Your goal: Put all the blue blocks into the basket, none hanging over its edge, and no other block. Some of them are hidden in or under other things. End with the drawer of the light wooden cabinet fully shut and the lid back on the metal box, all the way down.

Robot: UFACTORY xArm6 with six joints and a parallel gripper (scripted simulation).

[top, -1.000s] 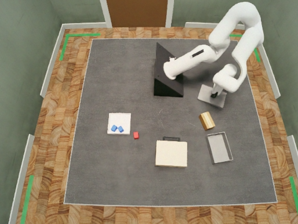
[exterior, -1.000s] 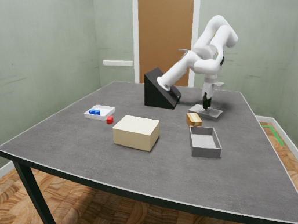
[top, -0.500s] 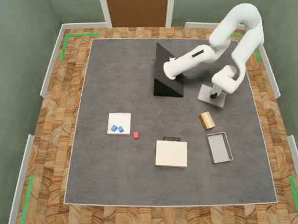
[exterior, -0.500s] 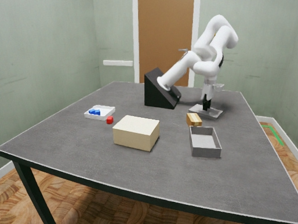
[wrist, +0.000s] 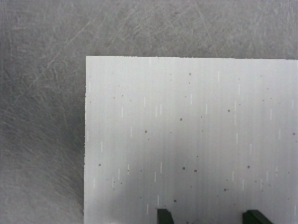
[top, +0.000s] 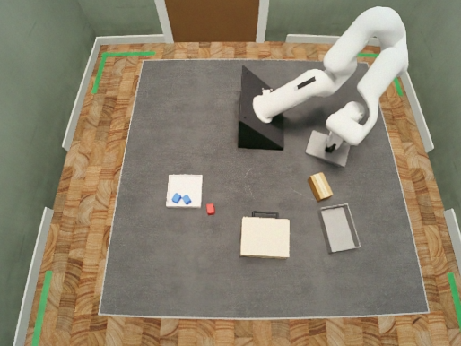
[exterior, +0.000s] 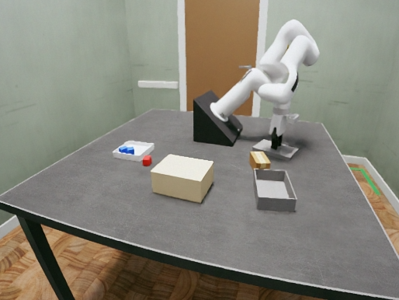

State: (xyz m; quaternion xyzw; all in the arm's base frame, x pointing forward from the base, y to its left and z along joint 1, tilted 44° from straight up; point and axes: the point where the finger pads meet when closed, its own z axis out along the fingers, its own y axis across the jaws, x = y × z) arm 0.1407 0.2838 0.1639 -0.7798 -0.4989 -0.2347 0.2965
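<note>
Now: hand 3 cm above the flat lid. From my hand the other things lie so: grey metal box 38 cm ahead, 2 cm to the right, 2 cm below; light wooden cabinet 41 cm ahead, 33 cm to the right; brown cardboard box 20 cm ahead, 7 cm to the right, 1 cm below.
</note>
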